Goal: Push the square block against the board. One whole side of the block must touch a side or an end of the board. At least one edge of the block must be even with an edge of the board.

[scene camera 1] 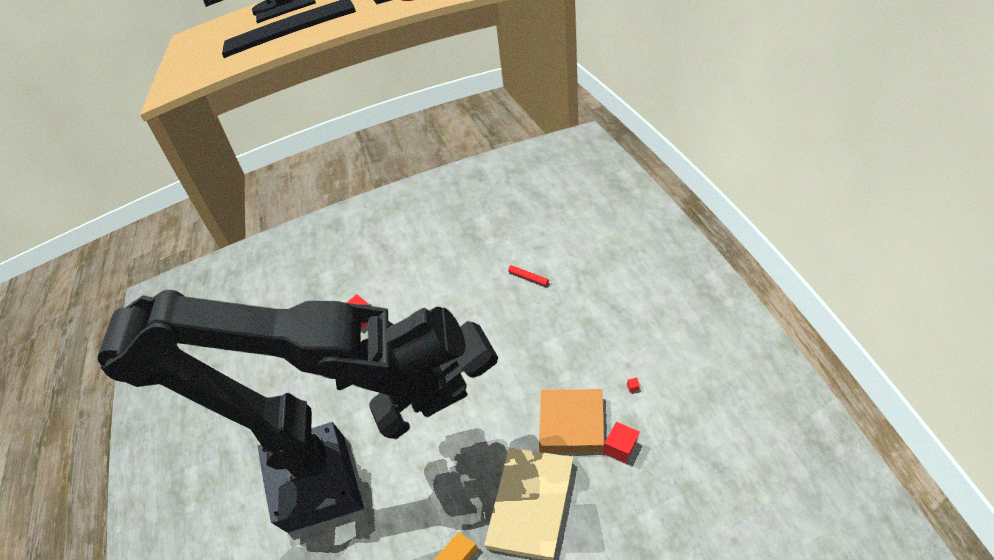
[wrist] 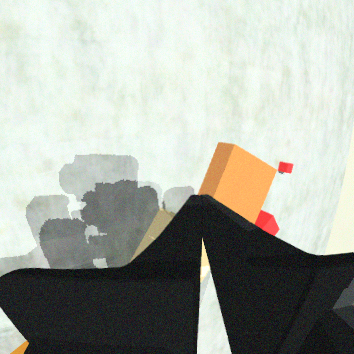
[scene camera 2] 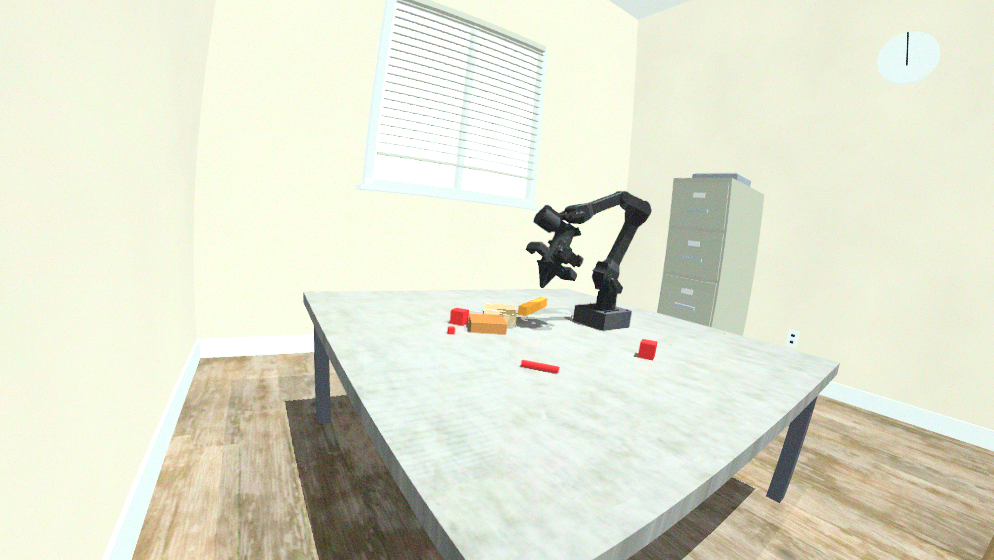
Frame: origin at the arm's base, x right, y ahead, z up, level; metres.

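Seen in the pictures: gripper, between the fingertips: (scene camera 1: 464, 393) (wrist: 198, 202) (scene camera 2: 541, 287); arm's base, origin of its link: (scene camera 1: 305, 458) (scene camera 2: 605, 309).
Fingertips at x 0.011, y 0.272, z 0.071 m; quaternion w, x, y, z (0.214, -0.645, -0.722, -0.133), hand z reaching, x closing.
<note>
Offsets run from my fingertips to a thing's top centre.
The square block {dx +0.045, dy +0.142, dz -0.098 m} (scene camera 1: 571, 416) (scene camera 2: 486, 324) (wrist: 246, 181) is orange and lies flat. The pale yellow board {dx +0.151, dy +0.036, dz -0.098 m} (scene camera 1: 532, 523) (scene camera 2: 499, 308) (wrist: 159, 224) lies flat beside it, on the near side in scene view 1. The block's near side is close to the board's far end, at a slight angle, and reaches past the board's right corner. I cannot tell whether they touch. My gripper (scene camera 1: 442, 400) (scene camera 2: 543, 284) (wrist: 198, 202) is shut and empty. It hangs well above the table, left of the block and board in scene view 1. Its fingers hide much of the board in the wrist view.
A red cube {dx +0.113, dy +0.197, dz -0.087 m} (scene camera 1: 621, 441) (scene camera 2: 459, 316) (wrist: 267, 223) is against or very near the block's right side. A tiny red cube {dx +0.023, dy +0.262, dz -0.111 m} (scene camera 1: 632, 384) (scene camera 2: 451, 330) lies beyond it. A yellow-orange bar {dx +0.237, dy -0.158, dz -0.096 m} (scene camera 1: 456, 548) (scene camera 2: 532, 306) lies left of the board. A red rod {dx -0.267, dy +0.186, dz -0.113 m} (scene camera 1: 528, 275) and another red cube {dx -0.297, dy -0.140, dz -0.087 m} (scene camera 2: 647, 349) lie farther off.
</note>
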